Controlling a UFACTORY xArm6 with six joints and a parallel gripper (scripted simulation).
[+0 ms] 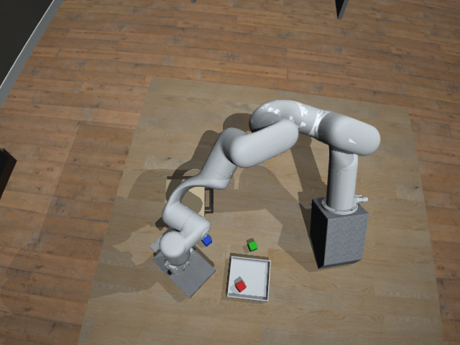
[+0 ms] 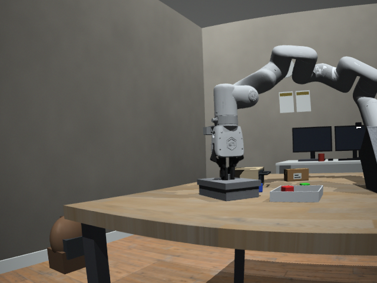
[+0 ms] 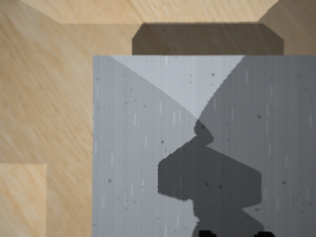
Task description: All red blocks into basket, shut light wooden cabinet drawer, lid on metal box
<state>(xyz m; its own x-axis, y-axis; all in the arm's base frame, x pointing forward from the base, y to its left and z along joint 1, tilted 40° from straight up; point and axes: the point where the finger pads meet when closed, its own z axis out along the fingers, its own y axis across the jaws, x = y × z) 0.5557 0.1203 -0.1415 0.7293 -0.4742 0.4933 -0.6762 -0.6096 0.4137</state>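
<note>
Now: hand 3 cm above the grey lid. Also, from my hand: light wooden cabinet 24 cm to the right, 4 cm below; then white basket 23 cm behind, 6 cm below, 4 cm to the left; then grey metal box 5 cm below.
</note>
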